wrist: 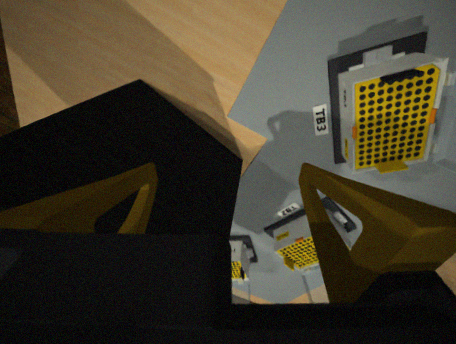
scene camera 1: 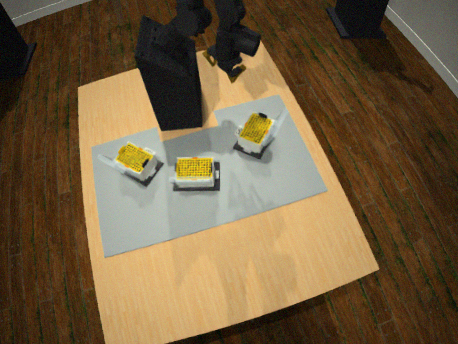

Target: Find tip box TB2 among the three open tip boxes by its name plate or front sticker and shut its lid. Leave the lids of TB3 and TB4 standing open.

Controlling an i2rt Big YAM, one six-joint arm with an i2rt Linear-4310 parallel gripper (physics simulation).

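Frame: origin at the arm's base, x down, y left, z ahead, level; centimetres.
Where they show: gripper, fingertip midpoint: [wrist: 228, 171] [scene camera 1: 223, 74]; arm's base at its link origin: [scene camera 1: 166, 43].
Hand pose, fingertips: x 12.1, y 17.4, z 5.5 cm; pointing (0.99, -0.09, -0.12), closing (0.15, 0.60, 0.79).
Each offset is from my fingertips to the top centre of the thing. "*": to the spot under its first point. Level surfaces: height alone.
Tip box TB2 {dx +12.1, dy -12.8, dz +27.7 cm} [scene camera 1: 194, 171] [wrist: 298, 254] is the middle box, with a yellow tip rack; its name plate {* dx +19.4, dy -12.1, dz +21.1 cm} [wrist: 288, 210] reads TB2. Its clear lid stands open on the far side in the wrist view, partly hidden by a finger. TB3 {dx +12.1, dy +9.5, dz +14.3 cm} [scene camera 1: 256, 131] [wrist: 392, 120] is the box on the right, its lid {* dx +5.2, dy +15.6, dz +19.8 cm} [scene camera 1: 278, 124] open; its plate {* dx +19.4, dy +4.0, dz +10.4 cm} [wrist: 320, 119] reads TB3. The left box {dx +13.0, dy -33.0, dz +19.7 cm} [scene camera 1: 135, 160] [wrist: 238, 257] has its lid [scene camera 1: 106, 160] open; its plate is unreadable, so it is TB4 by elimination. My gripper [scene camera 1: 223, 69] [wrist: 228, 171] is open and empty, high above the table's back, behind TB3.
The boxes stand on dark bases on a grey mat {dx +19.6 cm} [scene camera 1: 135, 225] [wrist: 285, 75] on the wooden table {dx +19.9 cm} [scene camera 1: 200, 280] [wrist: 200, 30]. The black robot pedestal [scene camera 1: 172, 85] [wrist: 195, 150] stands at the mat's back edge, between the left box and TB3, left of my gripper in the scene view.
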